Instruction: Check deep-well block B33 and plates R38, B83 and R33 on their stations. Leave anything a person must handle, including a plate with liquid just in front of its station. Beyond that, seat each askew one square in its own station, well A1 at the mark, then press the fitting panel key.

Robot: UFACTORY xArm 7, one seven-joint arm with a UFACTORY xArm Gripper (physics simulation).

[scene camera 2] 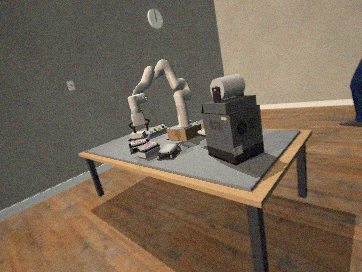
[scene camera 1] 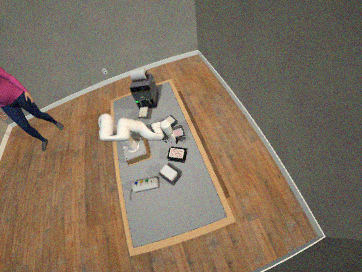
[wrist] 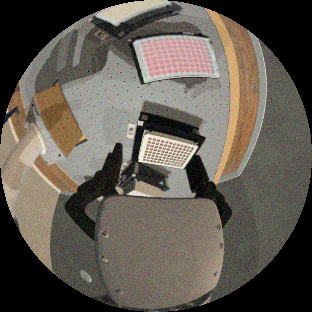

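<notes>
My gripper (scene camera 1: pixel 173 136) (scene camera 2: pixel 140 129) (wrist: pixel 157 156) is open and empty above the row of stations. A white plate with red wells (scene camera 1: pixel 177 153) (scene camera 2: pixel 139 142) (wrist: pixel 167 150) lies between the fingertips in the wrist view, lower than them; its black station (wrist: pixel 172 123) shows beyond its far edge. A pink-welled plate (scene camera 1: pixel 178 132) (scene camera 2: pixel 148 147) (wrist: pixel 176 56) lies on a station, dark edge showing at its left. A cream plate (scene camera 1: pixel 171 120) (scene camera 2: pixel 170 150) (wrist: pixel 132 11) lies on a turned station. A tall white block (scene camera 1: pixel 169 172) (wrist: pixel 142 189) is partly hidden by the gripper in the wrist view. Labels are unreadable.
A key panel (scene camera 1: pixel 145 185) (scene camera 2: pixel 158 129) lies near the arm's base (scene camera 1: pixel 136 152) (scene camera 2: pixel 183 133) (wrist: pixel 59 120). A dark machine (scene camera 1: pixel 143 93) (scene camera 2: pixel 232 127) with a white roll stands at one table end, a pale plate (scene camera 1: pixel 143 112) before it. A person (scene camera 1: pixel 17 102) (scene camera 2: pixel 357 95) stands off the table.
</notes>
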